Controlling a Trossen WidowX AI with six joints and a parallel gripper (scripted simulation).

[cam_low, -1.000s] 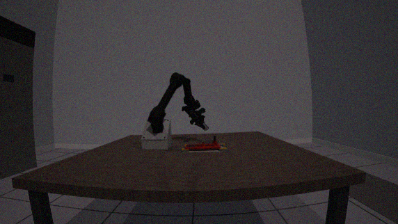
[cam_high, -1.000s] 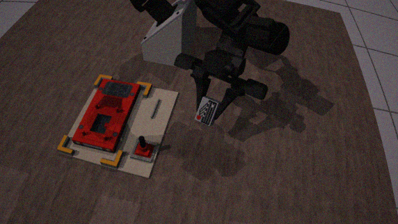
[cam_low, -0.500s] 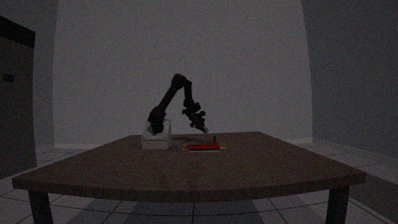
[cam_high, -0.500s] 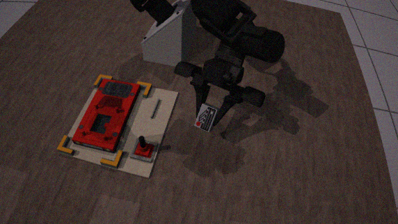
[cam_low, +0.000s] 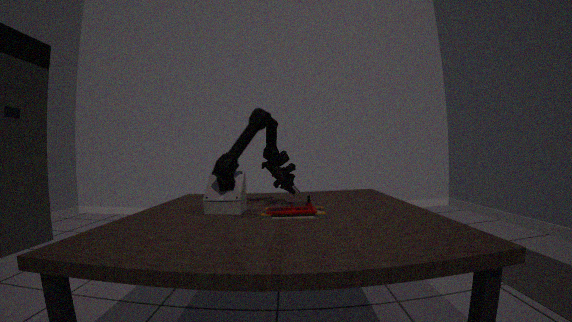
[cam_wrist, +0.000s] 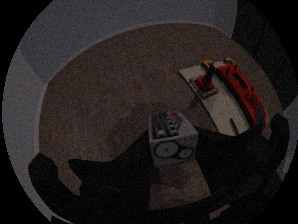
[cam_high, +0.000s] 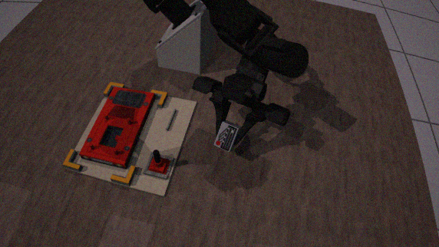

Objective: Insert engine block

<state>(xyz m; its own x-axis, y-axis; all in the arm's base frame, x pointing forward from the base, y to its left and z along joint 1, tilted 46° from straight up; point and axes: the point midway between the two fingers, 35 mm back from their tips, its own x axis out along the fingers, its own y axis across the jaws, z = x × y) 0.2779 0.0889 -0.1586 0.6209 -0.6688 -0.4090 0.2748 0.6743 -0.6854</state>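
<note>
My gripper tip is 10 mm past the grey engine block, 10 mm to the right of it and 10 mm below it. Round my gripper tip: black upright peg: 60 mm ahead, 120 mm to the right, 30 mm below.
</note>
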